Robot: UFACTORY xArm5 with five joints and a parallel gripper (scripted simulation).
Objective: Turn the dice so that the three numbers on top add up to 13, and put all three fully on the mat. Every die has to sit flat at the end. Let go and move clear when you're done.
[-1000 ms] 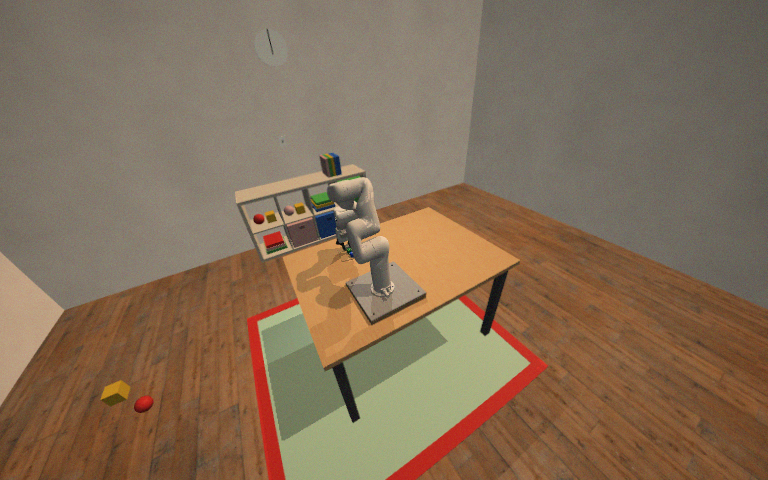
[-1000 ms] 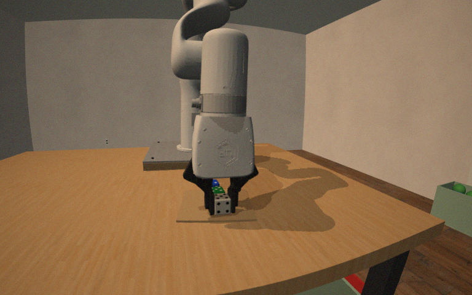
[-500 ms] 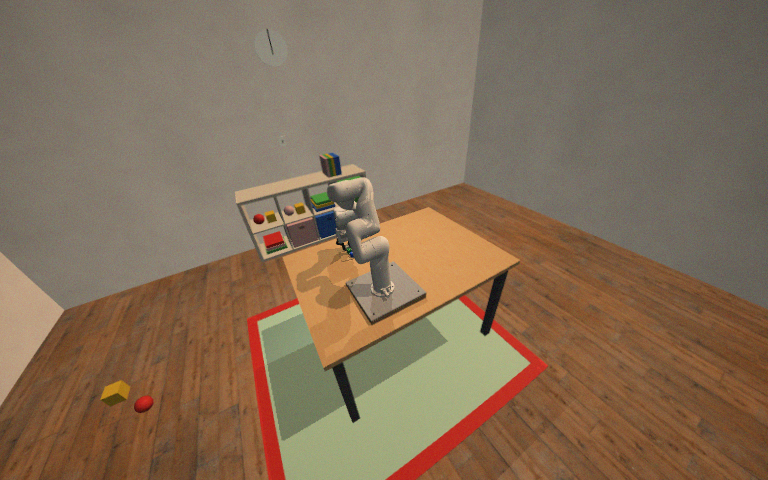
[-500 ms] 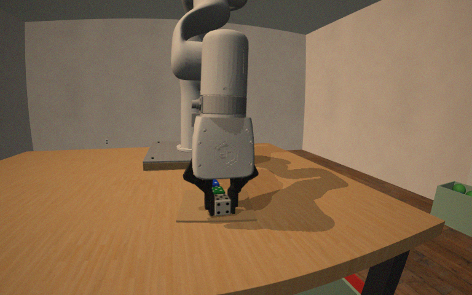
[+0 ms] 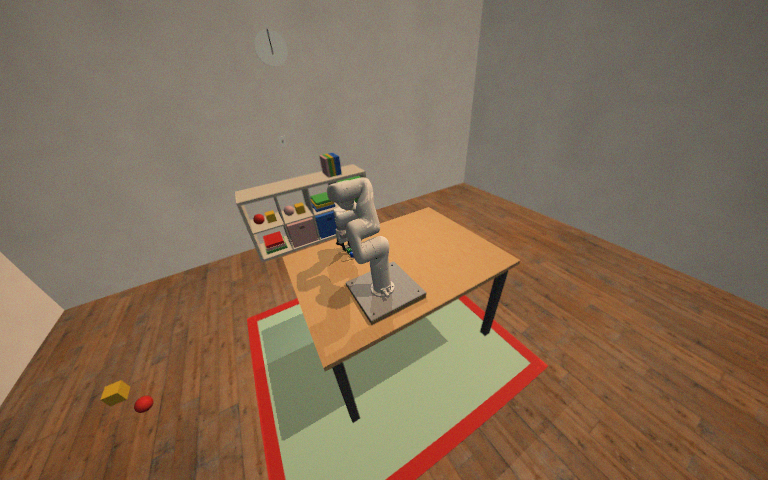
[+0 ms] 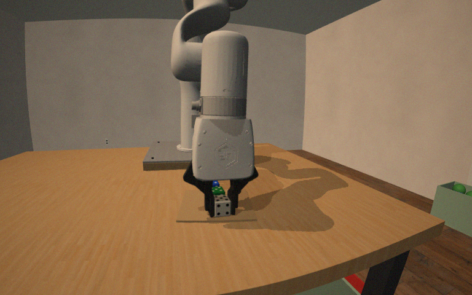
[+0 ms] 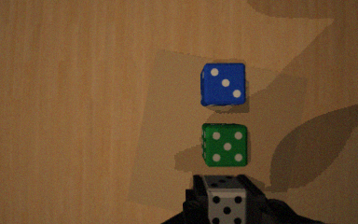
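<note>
Now: the white die 10 mm below my hand. From my hand the other things lie so: green die 50 mm behind, 10 mm below; then blue die 90 mm behind, 10 mm to the right, 10 mm below; then tan mat 50 mm behind, 20 mm below.
</note>
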